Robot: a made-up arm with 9 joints. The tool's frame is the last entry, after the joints.
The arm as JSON. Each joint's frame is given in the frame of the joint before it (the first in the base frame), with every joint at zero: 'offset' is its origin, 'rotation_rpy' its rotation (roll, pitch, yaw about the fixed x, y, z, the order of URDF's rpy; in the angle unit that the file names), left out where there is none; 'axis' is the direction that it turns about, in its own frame. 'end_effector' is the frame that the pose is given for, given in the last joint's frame.
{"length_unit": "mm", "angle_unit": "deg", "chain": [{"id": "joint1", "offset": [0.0, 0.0, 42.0], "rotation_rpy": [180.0, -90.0, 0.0], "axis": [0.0, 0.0, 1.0]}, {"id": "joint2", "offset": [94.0, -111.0, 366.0], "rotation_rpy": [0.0, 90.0, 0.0], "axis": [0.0, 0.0, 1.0]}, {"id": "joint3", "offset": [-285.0, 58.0, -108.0], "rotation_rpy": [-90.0, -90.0, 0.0], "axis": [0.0, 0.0, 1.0]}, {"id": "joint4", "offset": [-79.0, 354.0, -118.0], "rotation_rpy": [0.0, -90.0, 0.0], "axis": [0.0, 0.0, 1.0]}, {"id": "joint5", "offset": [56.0, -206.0, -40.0], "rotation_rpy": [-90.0, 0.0, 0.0], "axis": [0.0, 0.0, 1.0]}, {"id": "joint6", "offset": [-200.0, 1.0, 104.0], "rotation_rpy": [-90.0, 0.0, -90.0], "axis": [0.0, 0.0, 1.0]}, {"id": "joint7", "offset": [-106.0, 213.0, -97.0], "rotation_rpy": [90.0, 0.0, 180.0], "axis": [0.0, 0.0, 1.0]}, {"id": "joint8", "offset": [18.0, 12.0, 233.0], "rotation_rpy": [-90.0, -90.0, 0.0], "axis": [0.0, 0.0, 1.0]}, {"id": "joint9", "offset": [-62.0, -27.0, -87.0], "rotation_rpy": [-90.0, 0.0, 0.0], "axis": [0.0, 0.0, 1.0]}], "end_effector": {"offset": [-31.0, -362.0, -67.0]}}
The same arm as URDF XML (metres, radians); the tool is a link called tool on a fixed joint. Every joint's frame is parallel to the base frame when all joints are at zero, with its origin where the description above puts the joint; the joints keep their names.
<robot name="arm">
  <link name="base_link"/>
  <link name="link1"/>
  <link name="link2"/>
  <link name="link3"/>
  <link name="link4"/>
  <link name="link5"/>
  <link name="link6"/>
  <link name="link7"/>
  <link name="link8"/>
  <link name="link9"/>
  <link name="tool"/>
  <joint name="joint1" type="continuous">
    <parent link="base_link"/>
    <child link="link1"/>
    <origin xyz="0.0000 0.0000 0.0420" rpy="0.0000 0.0000 0.0000"/>
    <axis xyz="1 0 0"/>
  </joint>
  <joint name="joint2" type="continuous">
    <parent link="link1"/>
    <child link="link2"/>
    <origin xyz="0.3660 0.1110 0.0940" rpy="0.0000 0.0000 0.0000"/>
    <axis xyz="0 0 1"/>
  </joint>
  <joint name="joint3" type="continuous">
    <parent link="link2"/>
    <child link="link3"/>
    <origin xyz="0.2850 -0.0580 -0.1080" rpy="0.0000 0.0000 0.0000"/>
    <axis xyz="0 -1 0"/>
  </joint>
  <joint name="joint4" type="continuous">
    <parent link="link3"/>
    <child link="link4"/>
    <origin xyz="-0.3540 0.1180 -0.0790" rpy="0.0000 0.0000 0.0000"/>
    <axis xyz="0 0 -1"/>
  </joint>
  <joint name="joint5" type="continuous">
    <parent link="link4"/>
    <child link="link5"/>
    <origin xyz="0.2060 -0.0560 0.0400" rpy="0.0000 0.0000 0.0000"/>
    <axis xyz="-1 0 0"/>
  </joint>
  <joint name="joint6" type="continuous">
    <parent link="link5"/>
    <child link="link6"/>
    <origin xyz="-0.1040 0.2000 0.0010" rpy="0.0000 0.0000 0.0000"/>
    <axis xyz="0 -1 0"/>
  </joint>
  <joint name="joint7" type="continuous">
    <parent link="link6"/>
    <child link="link7"/>
    <origin xyz="0.2130 0.0970 0.1060" rpy="0.0000 0.0000 0.0000"/>
    <axis xyz="1 0 0"/>
  </joint>
  <joint name="joint8" type="continuous">
    <parent link="link7"/>
    <child link="link8"/>
    <origin xyz="0.2330 -0.0120 0.0180" rpy="0.0000 0.0000 0.0000"/>
    <axis xyz="0 -1 0"/>
  </joint>
  <joint name="joint9" type="continuous">
    <parent link="link8"/>
    <child link="link9"/>
    <origin xyz="-0.0620 0.0870 -0.0270" rpy="0.0000 0.0000 0.0000"/>
    <axis xyz="0 0 1"/>
  </joint>
  <joint name="tool_joint" type="fixed">
    <parent link="link9"/>
    <child link="tool"/>
    <origin xyz="-0.0310 -0.3620 -0.0670" rpy="0.0000 0.0000 0.0000"/>
  </joint>
</robot>

